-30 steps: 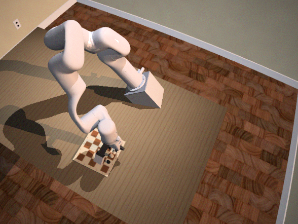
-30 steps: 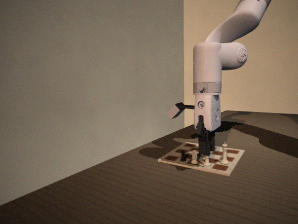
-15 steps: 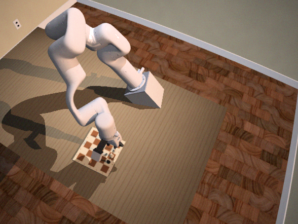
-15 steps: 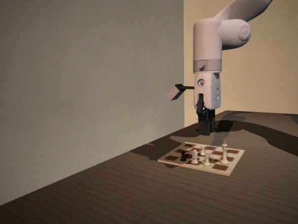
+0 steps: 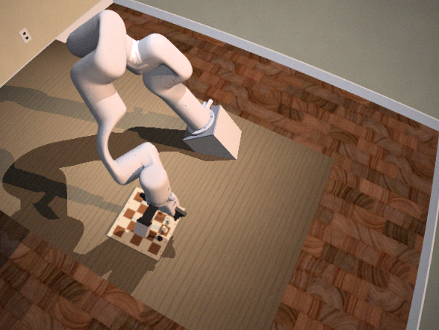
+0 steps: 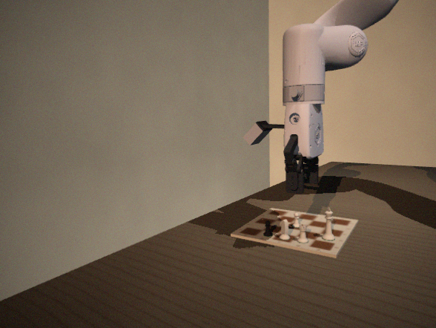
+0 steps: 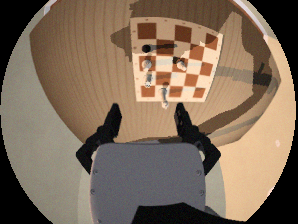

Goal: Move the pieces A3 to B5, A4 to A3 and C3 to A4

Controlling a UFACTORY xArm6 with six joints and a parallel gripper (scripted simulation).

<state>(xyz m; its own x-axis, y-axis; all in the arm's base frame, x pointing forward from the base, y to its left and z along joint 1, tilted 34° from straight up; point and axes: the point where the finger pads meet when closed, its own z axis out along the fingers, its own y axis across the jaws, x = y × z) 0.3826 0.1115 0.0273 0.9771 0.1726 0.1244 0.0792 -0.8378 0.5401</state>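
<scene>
My hand is 9 cm above the white king, 4 cm to the left of it and 4 cm past it. The rest, counted from my hand: white bishop: 10 cm below, 4 cm ahead; black pawn: 10 cm below, 7 cm ahead, 1 cm to the left; white rook: 10 cm below.
</scene>
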